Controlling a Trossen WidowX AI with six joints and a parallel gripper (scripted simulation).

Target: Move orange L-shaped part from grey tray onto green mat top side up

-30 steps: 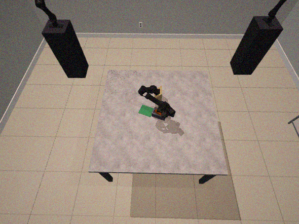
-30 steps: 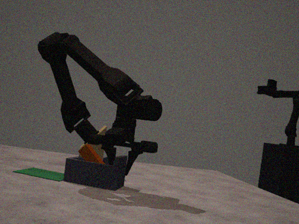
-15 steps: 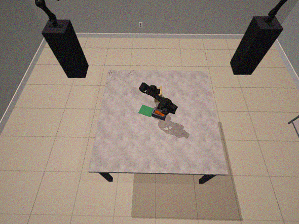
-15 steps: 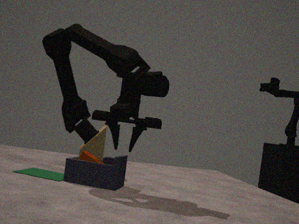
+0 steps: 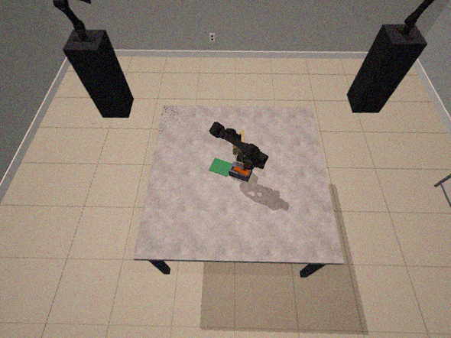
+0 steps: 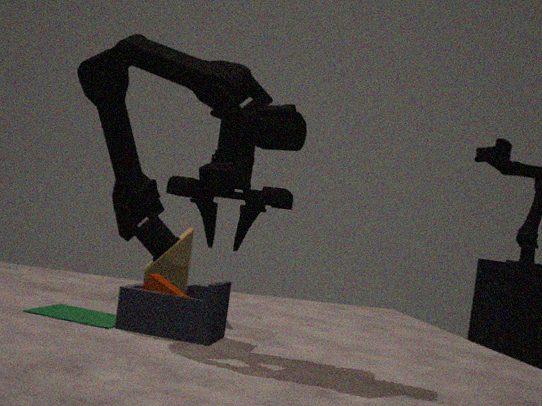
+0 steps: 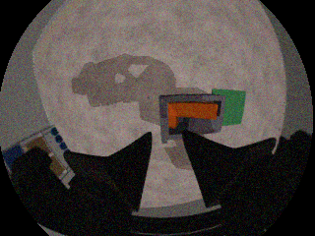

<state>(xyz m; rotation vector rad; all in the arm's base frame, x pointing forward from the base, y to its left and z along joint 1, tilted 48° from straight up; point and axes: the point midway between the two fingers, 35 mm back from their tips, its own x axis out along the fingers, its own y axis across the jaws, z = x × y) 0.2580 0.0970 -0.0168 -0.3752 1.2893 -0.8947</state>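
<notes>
Now: the orange L-shaped part 20 mm behind my gripper tip, 40 mm to the right of it and 100 mm below it. The rest, counted from my gripper tip: green mat (90 mm behind, 200 mm to the right, 160 mm below).
</notes>
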